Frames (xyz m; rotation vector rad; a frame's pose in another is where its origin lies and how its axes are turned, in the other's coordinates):
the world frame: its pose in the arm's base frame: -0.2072 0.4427 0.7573 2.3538 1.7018 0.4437
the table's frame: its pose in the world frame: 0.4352 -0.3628 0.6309 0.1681 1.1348 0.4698
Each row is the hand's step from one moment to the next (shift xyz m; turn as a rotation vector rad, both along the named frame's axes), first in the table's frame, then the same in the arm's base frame.
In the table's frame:
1: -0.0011 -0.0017 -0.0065 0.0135 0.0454 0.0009
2: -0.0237 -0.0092 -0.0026 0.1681 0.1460 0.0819
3: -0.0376 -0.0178 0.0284 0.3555 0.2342 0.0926
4: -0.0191 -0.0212 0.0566 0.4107 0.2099 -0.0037
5: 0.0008 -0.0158 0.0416 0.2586 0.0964 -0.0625
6: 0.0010 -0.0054 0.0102 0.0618 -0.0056 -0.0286
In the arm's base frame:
1: -0.0049 -0.0046 0.0007 0.0412 -0.0213 0.0095
2: -0.0137 -0.0013 -0.0216 0.1968 0.0180 0.1312
3: -0.0079 0.0266 -0.0421 0.3128 0.0115 0.3030
4: 0.0071 0.0549 -0.0309 0.2544 -0.0455 0.3821
5: 0.0079 0.0430 -0.0084 0.0997 -0.0591 0.2582
6: 0.0008 0.0115 -0.0012 -0.0072 -0.0100 0.0672

